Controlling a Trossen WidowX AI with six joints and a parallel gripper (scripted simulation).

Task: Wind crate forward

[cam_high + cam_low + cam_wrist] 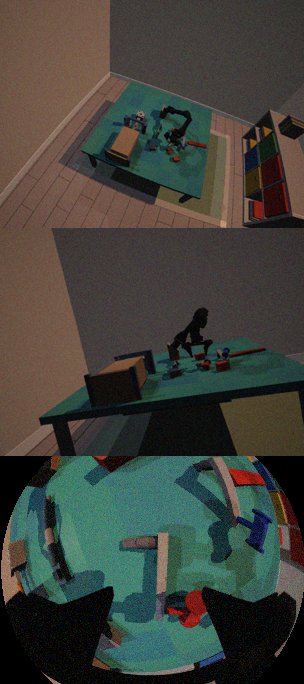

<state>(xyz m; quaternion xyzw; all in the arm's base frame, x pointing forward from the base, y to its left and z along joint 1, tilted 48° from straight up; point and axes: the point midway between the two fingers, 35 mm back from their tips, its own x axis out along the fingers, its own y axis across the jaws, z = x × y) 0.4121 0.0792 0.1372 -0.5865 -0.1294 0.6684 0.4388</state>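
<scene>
My gripper tip is now 3 cm short of the red-knobbed handle, 1 cm to the right of it and 5 cm above it. From my gripper tip the other things lie so: grey block 8 cm ahead, 17 cm to the right, 5 cm below; then red knob 7 cm ahead, 2 cm to the left, 4 cm below; then blue-tipped tool 6 cm behind, 16 cm to the left, 3 cm below.
</scene>
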